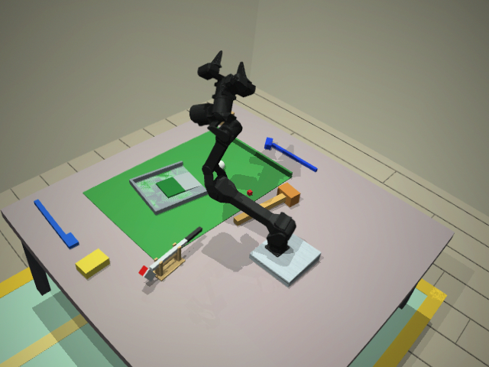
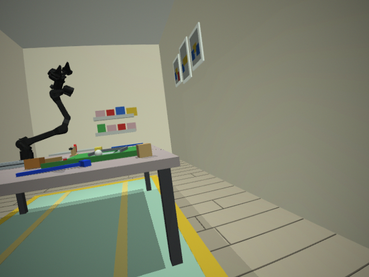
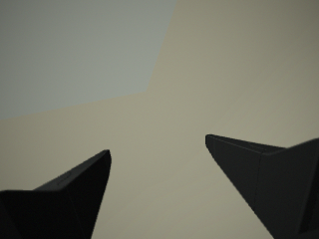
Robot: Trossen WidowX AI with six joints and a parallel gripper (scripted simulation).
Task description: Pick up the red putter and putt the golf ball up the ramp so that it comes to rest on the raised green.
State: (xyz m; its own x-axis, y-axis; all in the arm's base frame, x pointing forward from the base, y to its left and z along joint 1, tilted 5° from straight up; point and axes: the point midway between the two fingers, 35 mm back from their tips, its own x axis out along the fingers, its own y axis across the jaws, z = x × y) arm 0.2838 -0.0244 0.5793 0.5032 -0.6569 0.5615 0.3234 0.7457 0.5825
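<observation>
Right now my gripper tip is 20 mm past the small red cube, 150 mm to the left of it and 620 mm above it. The rest, counted from my gripper tip: red putter 120 mm behind, 310 mm to the left, 570 mm below; then wooden stand 120 mm behind, 330 mm to the left, 600 mm below; then white golf ball 180 mm ahead, 170 mm to the right, 610 mm below.
</observation>
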